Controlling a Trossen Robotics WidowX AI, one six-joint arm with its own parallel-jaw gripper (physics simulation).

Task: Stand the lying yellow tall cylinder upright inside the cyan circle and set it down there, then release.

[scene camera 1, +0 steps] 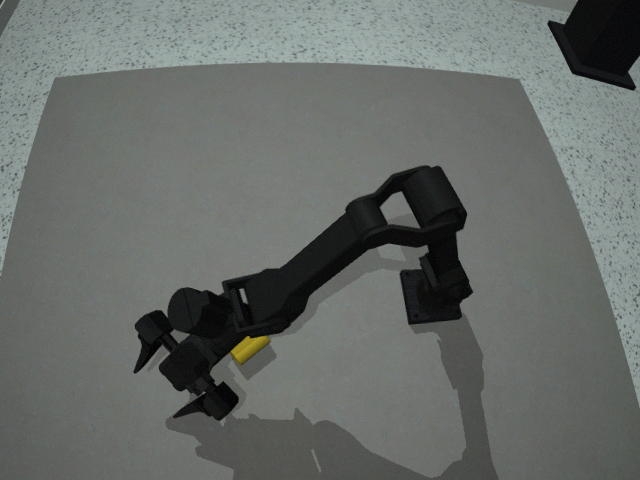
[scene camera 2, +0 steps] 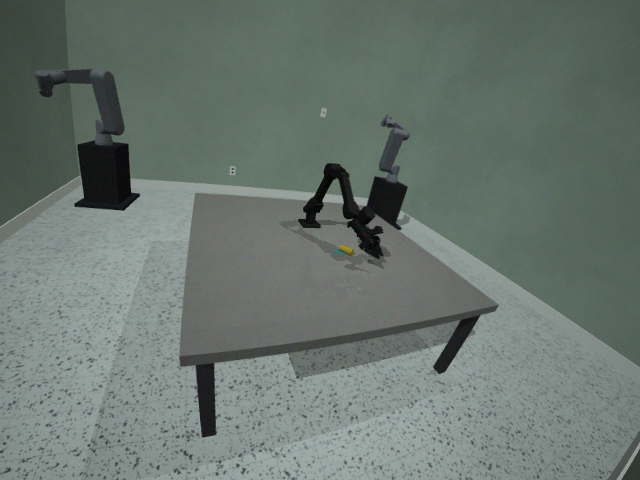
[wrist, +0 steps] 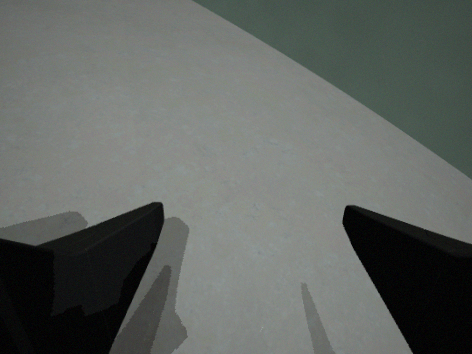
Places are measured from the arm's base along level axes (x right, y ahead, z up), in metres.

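Where they show: gripper, fingertip midpoint: (scene camera 1: 154, 394) (scene camera 2: 381, 257) (wrist: 254, 212); arm's base, origin of the base link: (scene camera 1: 434, 296) (scene camera 2: 310, 221).
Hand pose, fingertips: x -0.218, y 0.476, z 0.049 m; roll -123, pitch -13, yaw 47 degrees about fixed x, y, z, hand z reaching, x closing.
Note:
Each offset is from my fingertips to the centre of the thing. "*": to the spot under its first point. Level surfaces: height alone.
The yellow cylinder @(dx +0.109, dy -0.144, dz -0.048 m) (scene camera 1: 250, 349) (scene camera 2: 345, 250) lies on its side on the table; the arm's forearm and wrist hide part of it in scene camera 1. The flat cyan circle @(* dx +0.153, dy -0.140, dz -0.063 m) (scene camera 2: 337, 252) shows partly beside and under the cylinder in scene camera 2, and does not show in scene camera 1 or the wrist view. My gripper (scene camera 1: 155, 394) (scene camera 2: 378, 255) (wrist: 254, 212) is open and empty, its fingers wide apart. It is low above the table, past the cylinder on the side away from the arm's base, tilted down. The cylinder does not show in the wrist view.
The grey table @(dz -0.064 m) (scene camera 1: 289, 118) (scene camera 2: 258, 304) (wrist: 150, 115) bears the arm's base (scene camera 1: 413, 310) (scene camera 2: 309, 224). The table's edge crosses the upper right of the wrist view. Two grey robot arms (scene camera 2: 108, 103) (scene camera 2: 391, 149) stand on black pedestals off the table. Arm shadows fall near the cylinder.

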